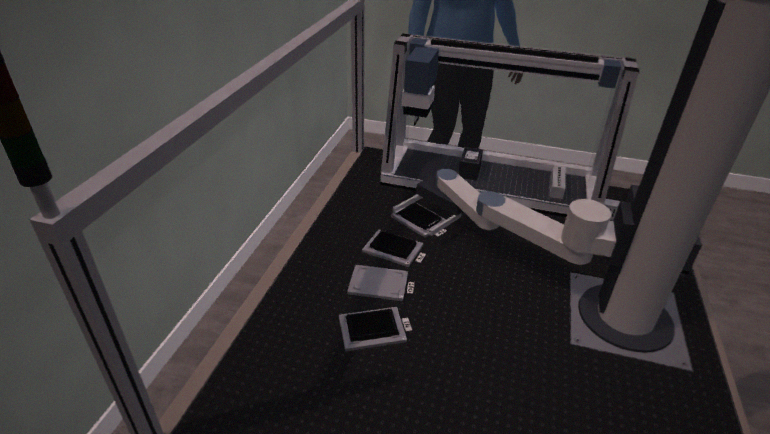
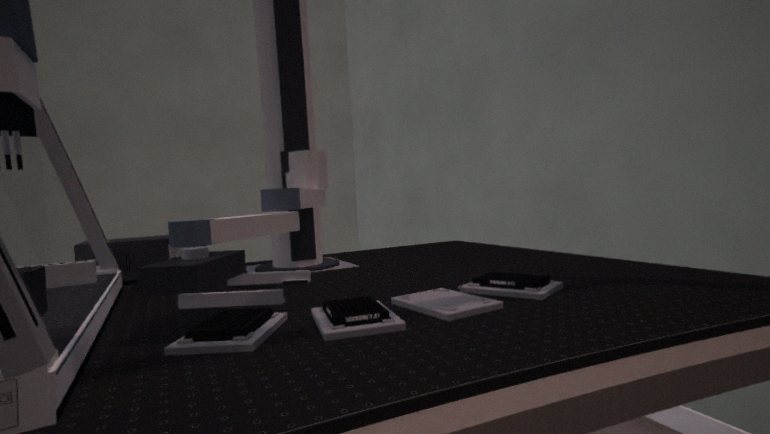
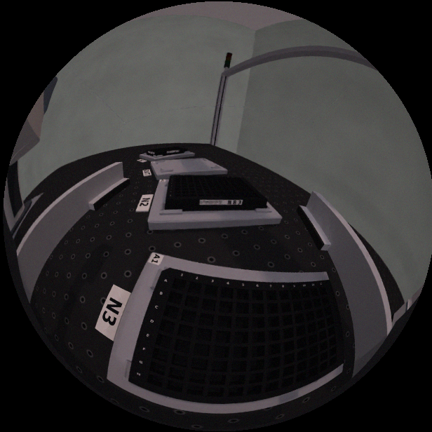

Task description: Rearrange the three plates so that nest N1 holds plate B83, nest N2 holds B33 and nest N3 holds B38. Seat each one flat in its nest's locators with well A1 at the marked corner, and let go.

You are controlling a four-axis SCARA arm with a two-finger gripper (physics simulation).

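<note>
My gripper is open and empty, its fingers spread over opposite sides of nest N3 and a little above its plate. That black plate lies flat, well A1 at the marked corner; its name label is hidden. Nest N2 holds a black plate whose label looks like B83. Nest N1 holds another black plate; its label is too small to read.
An empty grey nest stands between N2 and N1. A gantry frame with a dark deck stands behind N3. The arm's column is across the table. A guard rail runs along one side. A person stands behind the gantry.
</note>
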